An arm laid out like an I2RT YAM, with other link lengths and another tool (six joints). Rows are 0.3 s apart.
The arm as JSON. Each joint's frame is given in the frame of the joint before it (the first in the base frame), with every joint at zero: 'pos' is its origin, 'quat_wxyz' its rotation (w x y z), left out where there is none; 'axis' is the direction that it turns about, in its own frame. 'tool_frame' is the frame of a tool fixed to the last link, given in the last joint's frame.
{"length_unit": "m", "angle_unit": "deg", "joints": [
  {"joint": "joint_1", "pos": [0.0, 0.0, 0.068], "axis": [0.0, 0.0, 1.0]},
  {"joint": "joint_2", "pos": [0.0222, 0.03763, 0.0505], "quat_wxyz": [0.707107, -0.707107, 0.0, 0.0], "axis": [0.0, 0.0, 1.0]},
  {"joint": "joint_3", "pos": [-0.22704, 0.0, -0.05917], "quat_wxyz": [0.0, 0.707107, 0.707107, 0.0], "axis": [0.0, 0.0, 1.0]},
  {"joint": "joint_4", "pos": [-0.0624, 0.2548, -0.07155], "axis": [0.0, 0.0, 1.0]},
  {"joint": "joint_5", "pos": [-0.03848, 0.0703, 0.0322], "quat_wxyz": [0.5, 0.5, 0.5, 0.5], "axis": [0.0, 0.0, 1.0]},
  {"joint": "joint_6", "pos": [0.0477, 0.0, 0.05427], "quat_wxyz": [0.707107, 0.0, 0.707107, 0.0], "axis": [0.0, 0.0, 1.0]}
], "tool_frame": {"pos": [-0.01, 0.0, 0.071], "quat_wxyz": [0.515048, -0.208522, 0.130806, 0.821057]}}
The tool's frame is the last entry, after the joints.
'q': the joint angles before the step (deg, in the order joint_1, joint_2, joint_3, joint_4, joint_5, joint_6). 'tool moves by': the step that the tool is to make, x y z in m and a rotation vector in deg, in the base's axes. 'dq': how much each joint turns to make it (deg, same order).
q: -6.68, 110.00, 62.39, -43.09, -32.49, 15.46
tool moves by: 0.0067, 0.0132, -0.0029, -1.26, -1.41, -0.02
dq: 2.97, -0.01, -0.15, 3.52, 1.18, 3.50
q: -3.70, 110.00, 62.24, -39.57, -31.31, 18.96
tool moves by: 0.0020, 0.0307, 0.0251, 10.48, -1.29, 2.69
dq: 2.57, -1.22, 1.46, -1.48, -10.51, 0.59
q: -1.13, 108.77, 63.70, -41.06, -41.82, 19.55
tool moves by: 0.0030, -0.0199, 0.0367, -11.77, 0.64, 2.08
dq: -0.04, -3.42, 7.99, -13.76, 11.67, -3.30
